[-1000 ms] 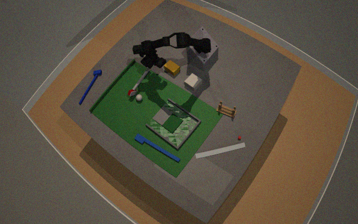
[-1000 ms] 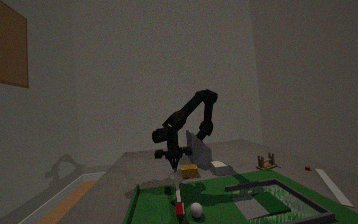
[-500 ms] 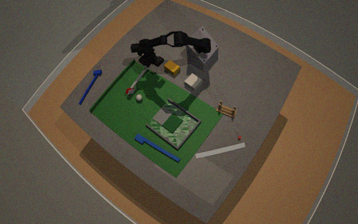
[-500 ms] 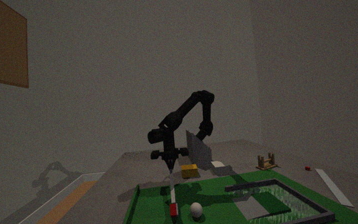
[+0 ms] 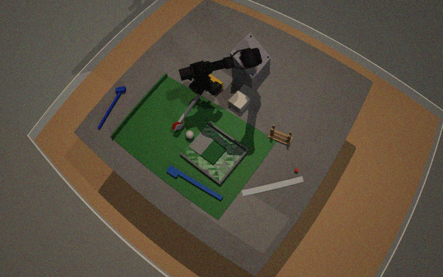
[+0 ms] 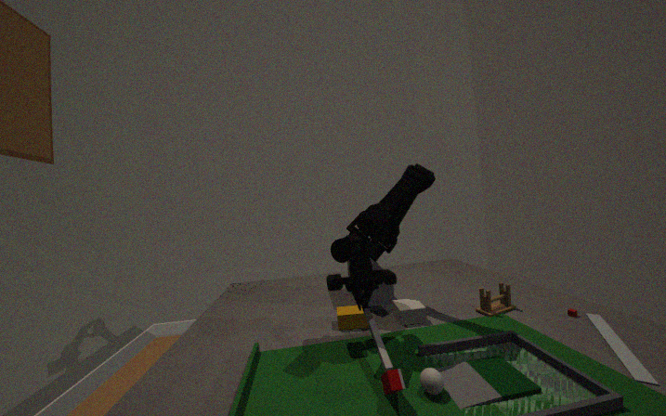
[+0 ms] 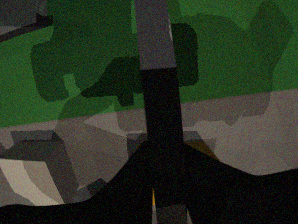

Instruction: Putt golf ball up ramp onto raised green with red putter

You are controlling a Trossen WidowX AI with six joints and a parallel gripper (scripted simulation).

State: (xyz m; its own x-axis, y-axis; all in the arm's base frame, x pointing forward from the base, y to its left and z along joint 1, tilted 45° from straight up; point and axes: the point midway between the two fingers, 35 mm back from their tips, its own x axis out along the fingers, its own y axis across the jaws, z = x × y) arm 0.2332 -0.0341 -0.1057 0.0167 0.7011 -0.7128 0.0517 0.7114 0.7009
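My gripper tip is now 8 cm past the yellow block, 5 cm above it and 2 cm to the left of it. The rest, counted from my gripper tip: white golf ball 23 cm ahead, 7 cm to the left, 5 cm below; red putter 12 cm ahead; white block 16 cm to the left, 6 cm behind, 5 cm below.
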